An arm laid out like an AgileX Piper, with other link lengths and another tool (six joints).
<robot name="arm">
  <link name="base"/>
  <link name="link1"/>
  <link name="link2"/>
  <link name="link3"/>
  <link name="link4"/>
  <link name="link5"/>
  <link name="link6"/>
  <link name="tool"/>
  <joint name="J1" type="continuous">
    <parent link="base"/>
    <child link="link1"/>
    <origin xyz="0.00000 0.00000 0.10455" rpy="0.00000 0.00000 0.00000"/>
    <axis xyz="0 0 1"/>
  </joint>
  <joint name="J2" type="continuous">
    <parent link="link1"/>
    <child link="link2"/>
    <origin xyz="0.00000 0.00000 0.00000" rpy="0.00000 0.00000 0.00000"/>
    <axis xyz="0 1 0"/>
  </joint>
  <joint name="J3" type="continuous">
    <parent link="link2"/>
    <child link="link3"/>
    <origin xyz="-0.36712 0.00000 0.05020" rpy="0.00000 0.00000 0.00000"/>
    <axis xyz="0 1 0"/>
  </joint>
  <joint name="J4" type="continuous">
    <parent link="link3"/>
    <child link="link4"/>
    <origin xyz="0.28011 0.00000 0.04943" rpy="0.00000 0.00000 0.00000"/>
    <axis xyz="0.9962 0 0.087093"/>
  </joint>
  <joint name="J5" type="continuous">
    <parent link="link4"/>
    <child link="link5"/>
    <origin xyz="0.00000 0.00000 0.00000" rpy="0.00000 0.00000 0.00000"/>
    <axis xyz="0 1 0"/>
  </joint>
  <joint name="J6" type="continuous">
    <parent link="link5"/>
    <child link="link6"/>
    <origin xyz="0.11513 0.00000 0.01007" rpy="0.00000 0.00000 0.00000"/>
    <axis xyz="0.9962 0 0.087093"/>
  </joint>
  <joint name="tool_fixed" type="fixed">
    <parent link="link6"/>
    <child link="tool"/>
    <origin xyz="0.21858 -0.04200 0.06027" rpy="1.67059 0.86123 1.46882"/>
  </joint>
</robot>
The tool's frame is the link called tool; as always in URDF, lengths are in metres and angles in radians. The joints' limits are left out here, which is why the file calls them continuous.
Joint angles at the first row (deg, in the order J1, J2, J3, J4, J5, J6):
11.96 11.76 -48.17 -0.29 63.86 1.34
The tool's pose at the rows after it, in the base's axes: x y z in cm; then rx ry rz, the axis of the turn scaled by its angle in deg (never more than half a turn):
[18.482 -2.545 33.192 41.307 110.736 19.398]
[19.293 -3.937 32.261 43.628 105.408 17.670]
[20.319 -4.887 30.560 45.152 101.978 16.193]
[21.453 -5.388 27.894 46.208 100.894 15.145]
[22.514 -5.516 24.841 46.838 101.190 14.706]
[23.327 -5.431 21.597 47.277 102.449 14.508]
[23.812 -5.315 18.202 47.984 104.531 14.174]
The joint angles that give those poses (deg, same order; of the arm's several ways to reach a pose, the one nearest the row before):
8.18 7.85 -42.05 -1.80 58.10 1.62
4.49 4.68 -35.52 -2.71 50.94 1.67
1.67 2.44 -28.88 -3.21 44.21 1.69
-0.08 1.07 -22.48 -3.31 38.74 1.71
-0.88 0.26 -16.61 -3.11 34.21 1.72
-1.05 -0.28 -11.42 -2.82 30.87 1.73
-1.07 -0.59 -7.05 -2.44 28.97 1.76

